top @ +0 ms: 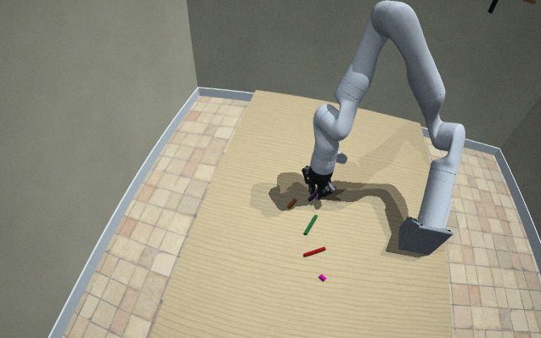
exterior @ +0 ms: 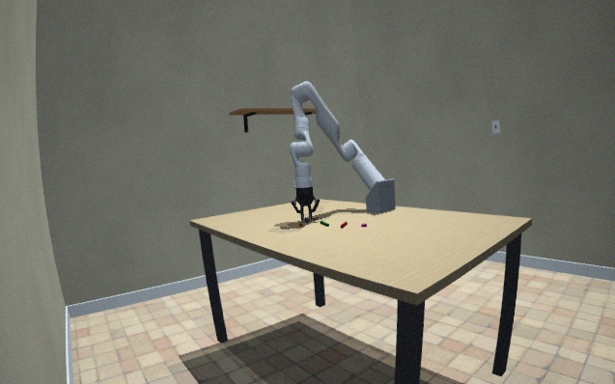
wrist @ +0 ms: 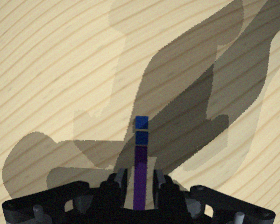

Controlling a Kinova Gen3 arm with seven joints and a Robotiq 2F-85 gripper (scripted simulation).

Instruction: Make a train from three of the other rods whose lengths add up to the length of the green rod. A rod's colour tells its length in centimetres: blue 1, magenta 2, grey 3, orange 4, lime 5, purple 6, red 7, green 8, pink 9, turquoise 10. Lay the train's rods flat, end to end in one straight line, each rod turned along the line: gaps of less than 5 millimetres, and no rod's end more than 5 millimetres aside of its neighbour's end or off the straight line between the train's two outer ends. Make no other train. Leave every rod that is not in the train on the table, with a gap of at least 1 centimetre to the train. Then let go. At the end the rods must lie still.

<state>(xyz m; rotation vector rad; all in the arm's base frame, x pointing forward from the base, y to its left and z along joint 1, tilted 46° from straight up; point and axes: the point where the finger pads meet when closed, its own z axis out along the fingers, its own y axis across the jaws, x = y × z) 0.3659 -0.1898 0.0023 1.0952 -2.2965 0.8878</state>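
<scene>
Now: the purple rod 20 mm below my hand. The rest, counted from my hand: green rod 120 mm to the left, 20 mm below; then orange rod 70 mm ahead, 50 mm to the left, 20 mm below; then red rod 20 mm behind, 220 mm to the left, 20 mm below.
</scene>
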